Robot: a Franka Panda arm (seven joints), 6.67 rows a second.
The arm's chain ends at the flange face. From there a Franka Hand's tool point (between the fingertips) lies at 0.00 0.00 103.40 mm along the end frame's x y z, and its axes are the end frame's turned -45 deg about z.
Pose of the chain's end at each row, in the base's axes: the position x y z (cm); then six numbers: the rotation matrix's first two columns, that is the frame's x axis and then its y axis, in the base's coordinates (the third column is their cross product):
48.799, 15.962, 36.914, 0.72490, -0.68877, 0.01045, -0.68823, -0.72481, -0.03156
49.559, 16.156, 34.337, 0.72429, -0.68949, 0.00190, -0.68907, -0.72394, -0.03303
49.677, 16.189, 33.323, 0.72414, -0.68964, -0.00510, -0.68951, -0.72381, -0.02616
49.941, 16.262, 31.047, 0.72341, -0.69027, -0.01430, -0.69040, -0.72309, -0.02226
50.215, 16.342, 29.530, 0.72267, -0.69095, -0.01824, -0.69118, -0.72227, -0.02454
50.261, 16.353, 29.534, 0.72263, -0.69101, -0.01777, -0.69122, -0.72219, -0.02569
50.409, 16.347, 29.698, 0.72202, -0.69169, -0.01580, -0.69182, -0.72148, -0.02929
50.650, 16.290, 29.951, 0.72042, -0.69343, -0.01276, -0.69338, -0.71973, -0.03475
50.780, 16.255, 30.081, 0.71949, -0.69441, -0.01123, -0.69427, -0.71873, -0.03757
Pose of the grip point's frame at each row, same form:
49.102, 16.124, 26.580, 0.99923, 0.02548, 0.02971, 0.02593, -0.99955, -0.01493
49.809, 16.390, 24.003, 0.99940, 0.02436, 0.02470, 0.02490, -0.99945, -0.02201
49.825, 16.421, 22.987, 0.99960, 0.02416, 0.01489, 0.02449, -0.99946, -0.02210
49.993, 16.531, 20.711, 0.99971, 0.02321, 0.00563, 0.02334, -0.99940, -0.02585
50.254, 16.656, 19.195, 0.99974, 0.02215, 0.00445, 0.02227, -0.99930, -0.03025
50.312, 16.672, 19.199, 0.99974, 0.02205, 0.00560, 0.02221, -0.99928, -0.03073
50.501, 16.679, 19.364, 0.99974, 0.02106, 0.00954, 0.02135, -0.99926, -0.03188
50.804, 16.640, 19.618, 0.99971, 0.01860, 0.01555, 0.01912, -0.99926, -0.03359
50.966, 16.615, 19.749, 0.99968, 0.01720, 0.01863, 0.01783, -0.99924, -0.03451

